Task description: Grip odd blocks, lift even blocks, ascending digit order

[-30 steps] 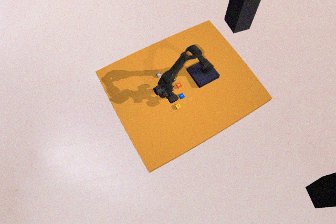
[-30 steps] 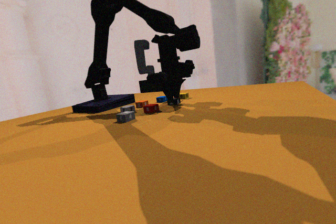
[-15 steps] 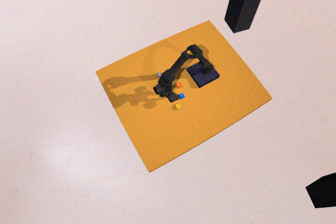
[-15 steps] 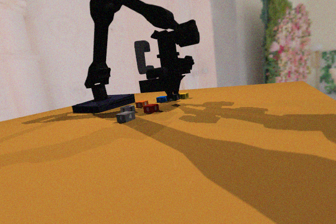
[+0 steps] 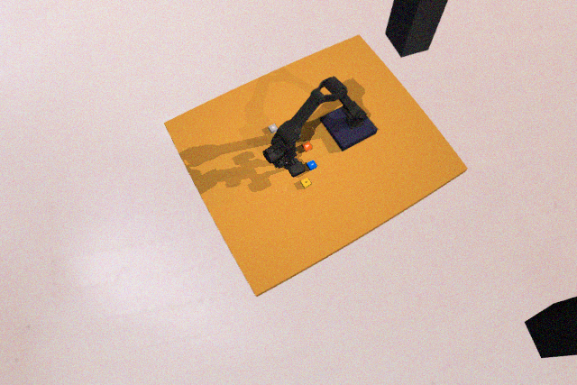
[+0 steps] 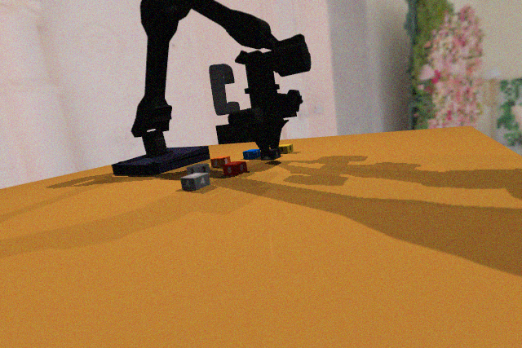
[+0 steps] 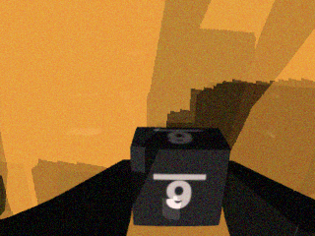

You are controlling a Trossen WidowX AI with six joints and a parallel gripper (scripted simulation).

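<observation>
Now: gripper tip 10 cm to the left of the red block and 1 cm past it. Also, from my gripper tip: black block right at my gripper tip; yellow block 11 cm to the left, 4 cm behind; blue block 10 cm behind, 4 cm to the left.
</observation>
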